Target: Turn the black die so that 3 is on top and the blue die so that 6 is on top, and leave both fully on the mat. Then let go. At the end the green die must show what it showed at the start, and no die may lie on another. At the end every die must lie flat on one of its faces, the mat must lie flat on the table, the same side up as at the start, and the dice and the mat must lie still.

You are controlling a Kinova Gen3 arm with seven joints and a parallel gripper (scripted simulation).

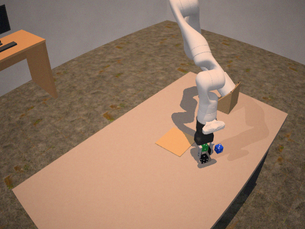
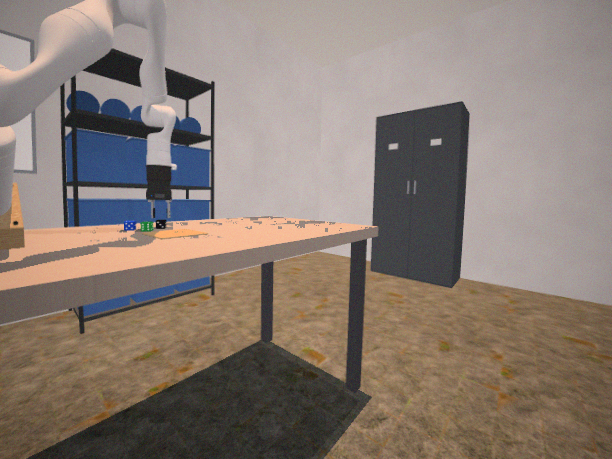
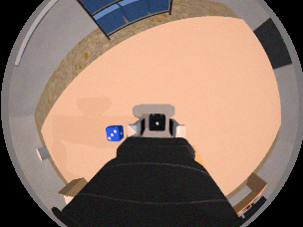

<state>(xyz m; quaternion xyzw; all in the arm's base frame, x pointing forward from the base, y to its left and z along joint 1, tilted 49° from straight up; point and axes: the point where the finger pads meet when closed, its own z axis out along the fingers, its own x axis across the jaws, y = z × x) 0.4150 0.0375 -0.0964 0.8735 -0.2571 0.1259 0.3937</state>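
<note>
My gripper is now 40 mm above the black die. Round my hand: blue die: 90 mm behind, 40 mm below, 30 mm to the left; then green die: 60 mm behind, 40 mm to the right, 40 mm below; then orange mat: 170 mm to the right, 50 mm below, 30 mm behind.
</note>
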